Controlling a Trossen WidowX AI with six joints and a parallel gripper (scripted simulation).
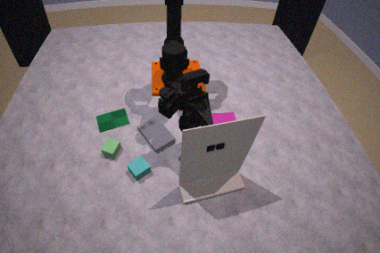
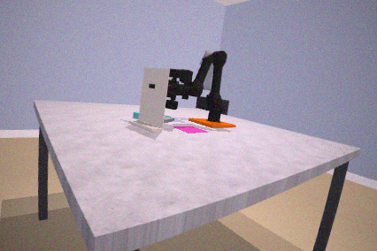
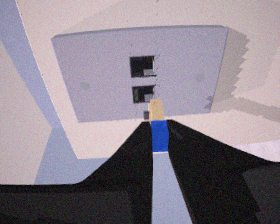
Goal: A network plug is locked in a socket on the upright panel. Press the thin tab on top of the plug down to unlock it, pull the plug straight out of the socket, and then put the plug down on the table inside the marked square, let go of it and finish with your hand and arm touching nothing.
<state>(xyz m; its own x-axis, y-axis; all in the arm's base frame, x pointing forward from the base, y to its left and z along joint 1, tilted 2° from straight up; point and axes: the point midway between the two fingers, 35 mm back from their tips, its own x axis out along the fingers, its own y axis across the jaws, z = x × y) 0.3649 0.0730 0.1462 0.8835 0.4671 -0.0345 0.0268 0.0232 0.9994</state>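
My gripper tip is now 17 cm above the magenta square, 13 cm past it and 6 cm to the right of it. Round my gripper tip: grey flat patch (16 cm below, 14 cm to the right, 10 cm behind); then network plug (right at my gripper tip); then white upright panel (6 cm below, 6 cm ahead, 1 cm to the left).
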